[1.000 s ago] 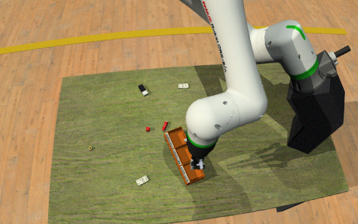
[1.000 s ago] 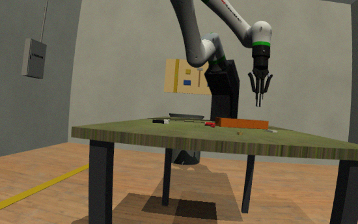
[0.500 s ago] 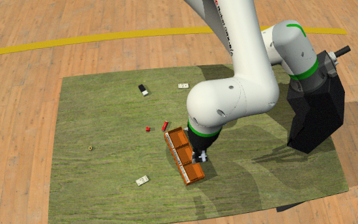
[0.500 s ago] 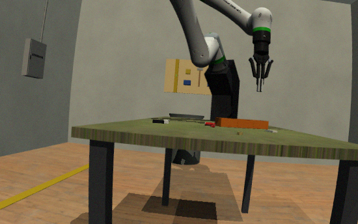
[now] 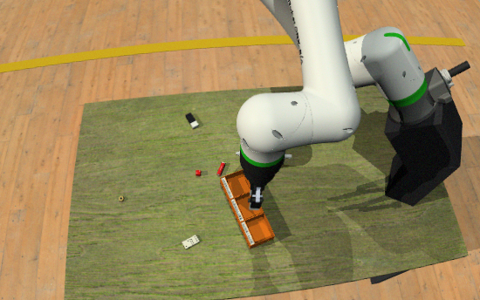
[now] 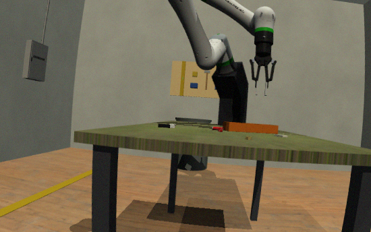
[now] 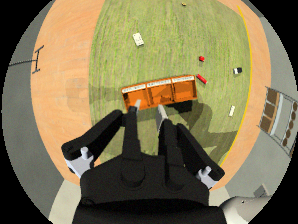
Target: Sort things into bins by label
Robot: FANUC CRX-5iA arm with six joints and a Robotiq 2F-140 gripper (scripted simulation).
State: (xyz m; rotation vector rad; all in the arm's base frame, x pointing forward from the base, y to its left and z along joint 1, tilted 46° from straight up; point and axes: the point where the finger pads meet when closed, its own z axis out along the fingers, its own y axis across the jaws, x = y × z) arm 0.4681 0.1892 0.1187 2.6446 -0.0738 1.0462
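Now: the black-and-white block 410 mm to the right of my hand, 200 mm below it and 150 mm ahead of it. From my hand the other things lie so: orange bin 190 mm below, 40 mm to the right, 10 mm ahead; red cylinder 200 mm to the right, 200 mm below, 70 mm ahead; small red cube 200 mm below, 190 mm to the right, 150 mm ahead.
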